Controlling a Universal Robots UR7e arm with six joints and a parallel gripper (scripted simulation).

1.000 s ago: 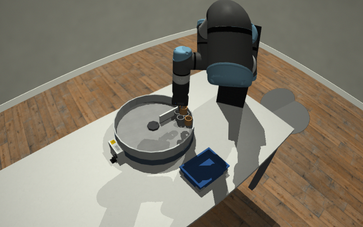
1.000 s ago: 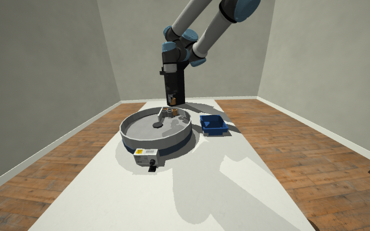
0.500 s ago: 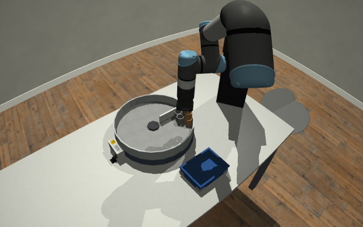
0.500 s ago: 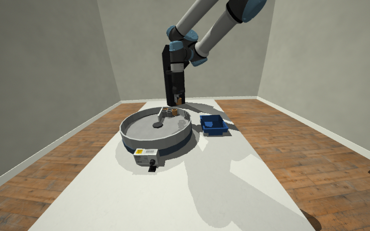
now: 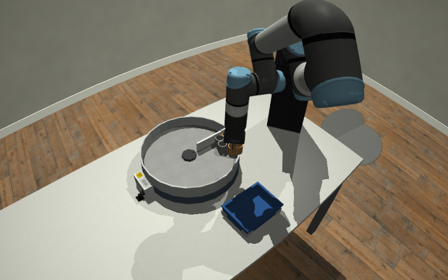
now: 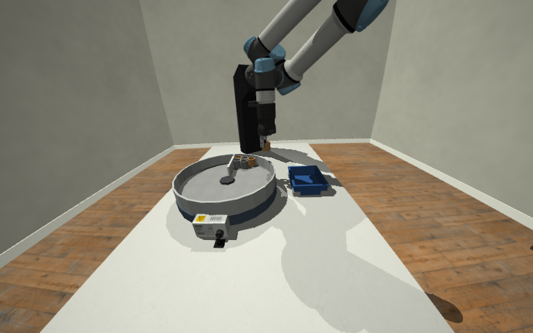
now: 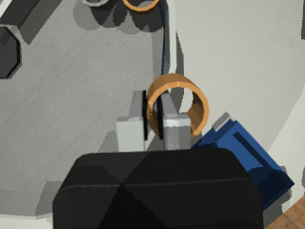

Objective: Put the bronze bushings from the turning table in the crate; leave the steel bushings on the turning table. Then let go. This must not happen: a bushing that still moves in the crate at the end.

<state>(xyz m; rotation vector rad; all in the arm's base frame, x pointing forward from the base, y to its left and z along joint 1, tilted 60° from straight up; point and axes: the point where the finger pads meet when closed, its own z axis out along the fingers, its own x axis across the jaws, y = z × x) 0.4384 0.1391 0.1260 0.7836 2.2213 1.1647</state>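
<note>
Now: the blue crate 200 mm to the left of my hand, 160 mm below it and 30 mm behind it. Round my hand: round turning table (160 mm ahead, 130 mm below, 110 mm to the right).
</note>
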